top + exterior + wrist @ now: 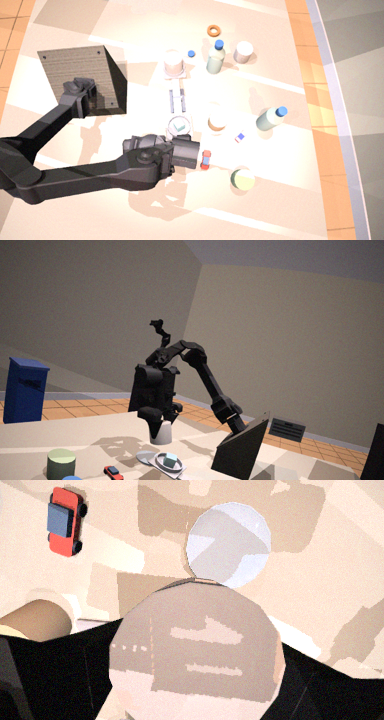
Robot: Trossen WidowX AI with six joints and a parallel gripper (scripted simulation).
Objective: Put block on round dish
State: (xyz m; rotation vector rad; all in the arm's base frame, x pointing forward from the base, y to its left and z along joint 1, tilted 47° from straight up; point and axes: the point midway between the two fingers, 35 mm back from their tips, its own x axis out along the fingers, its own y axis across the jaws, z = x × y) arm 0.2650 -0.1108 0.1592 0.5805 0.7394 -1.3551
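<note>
The teal block is 9 cm to the left of my gripper tip, 5 cm ahead of it and 3 cm below it. From my gripper tip the other things lie so: round dish 12 cm below, 4 cm to the right, 3 cm behind; then red toy car 15 cm ahead, 11 cm below, 2 cm to the right; then small balance 21 cm to the left, 10 cm below, 4 cm ahead.
</note>
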